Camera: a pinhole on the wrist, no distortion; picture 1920 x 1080 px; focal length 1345.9 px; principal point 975.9 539.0 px. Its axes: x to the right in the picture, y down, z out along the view. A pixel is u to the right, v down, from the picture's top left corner.
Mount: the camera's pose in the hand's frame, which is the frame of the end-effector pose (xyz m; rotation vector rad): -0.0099 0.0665 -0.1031 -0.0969 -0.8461 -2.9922
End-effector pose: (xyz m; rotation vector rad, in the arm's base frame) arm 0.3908 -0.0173 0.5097 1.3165 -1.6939 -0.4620
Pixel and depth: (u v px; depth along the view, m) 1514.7 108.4 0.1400
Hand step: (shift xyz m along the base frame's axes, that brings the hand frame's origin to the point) -0.0959 0.1195 0.1080
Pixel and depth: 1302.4 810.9 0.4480
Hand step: -0.3989 0.0862 -0.0438
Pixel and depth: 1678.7 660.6 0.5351
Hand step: -0.4939 0.2518 -0.0890
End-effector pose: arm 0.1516 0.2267 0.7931 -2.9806 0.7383 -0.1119
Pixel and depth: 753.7 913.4 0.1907
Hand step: -0.0191 -0.1190 -0.0926
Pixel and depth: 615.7 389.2 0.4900
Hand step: -0.0212 -0.3813 -0.2982
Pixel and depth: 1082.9 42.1 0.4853
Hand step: -0.2279 -0.3917 -0.2590
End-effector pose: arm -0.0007 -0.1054 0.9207 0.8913 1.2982 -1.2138
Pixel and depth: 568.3 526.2 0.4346
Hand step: 0.3267 -0.2107 -0.1558
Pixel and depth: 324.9 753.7 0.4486
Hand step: 0.2711 -0.2789 -0.2297
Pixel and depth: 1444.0 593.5 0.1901
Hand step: 0.1762 -0.0246 0.0485
